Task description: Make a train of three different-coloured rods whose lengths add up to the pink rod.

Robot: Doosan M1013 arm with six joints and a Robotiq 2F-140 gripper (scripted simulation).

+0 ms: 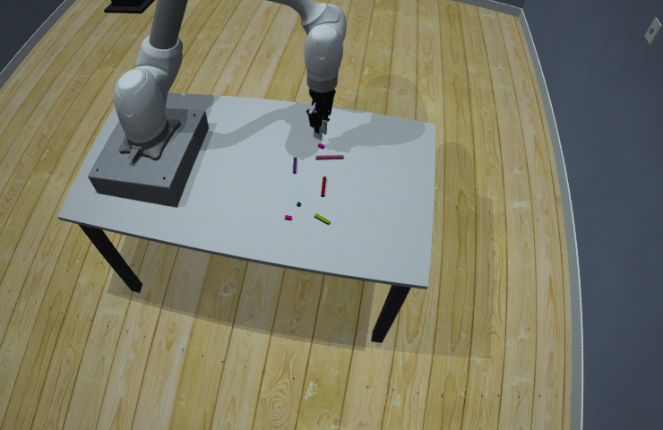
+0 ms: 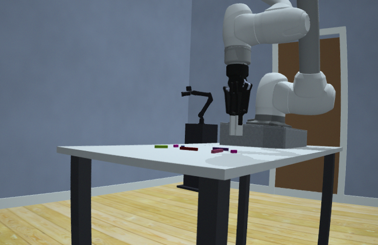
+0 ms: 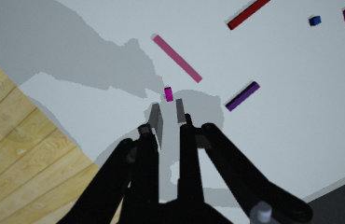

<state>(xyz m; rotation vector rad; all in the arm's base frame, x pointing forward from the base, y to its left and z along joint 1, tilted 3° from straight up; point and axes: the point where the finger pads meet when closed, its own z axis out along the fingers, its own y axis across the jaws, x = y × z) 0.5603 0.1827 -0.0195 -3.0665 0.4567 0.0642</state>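
My gripper is now 24 cm to the left of the blue rod and 9 cm above it. Also, from my hand: red rod 6 cm ahead, 16 cm to the right, 9 cm below; then pink rod 4 cm ahead, 4 cm to the right, 9 cm below; then purple rod 5 cm behind, 10 cm to the right, 9 cm below.
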